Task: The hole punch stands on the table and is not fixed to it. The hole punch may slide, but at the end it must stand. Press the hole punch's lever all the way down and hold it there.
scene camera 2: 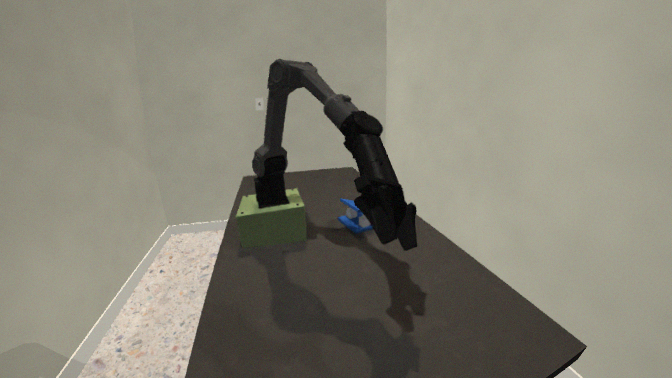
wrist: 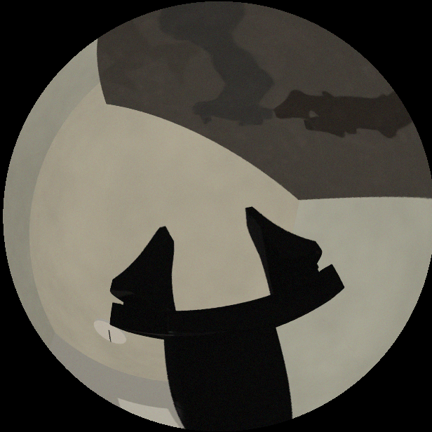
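The blue hole punch (scene camera 2: 356, 226) with light grey parts stands on the table, to the right of the green block in the scene view. Its lever (scene camera 2: 348, 203) is raised at an angle above the base, with a gap between them. The arm's hand hides the right part of the punch. My gripper (scene camera 2: 399, 244) (wrist: 206, 225) is open, with nothing between its fingers. In the scene view it hangs above the table, in front of and to the right of the punch, and no contact shows. The hole punch does not show in the wrist view.
The arm stands on a green block (scene camera 2: 272, 227) at the table's left edge. The dark table (scene camera 2: 280, 350) (wrist: 350, 170) has its right edge beyond the gripper. The arm's shadows fall on the table top. Pale walls stand behind.
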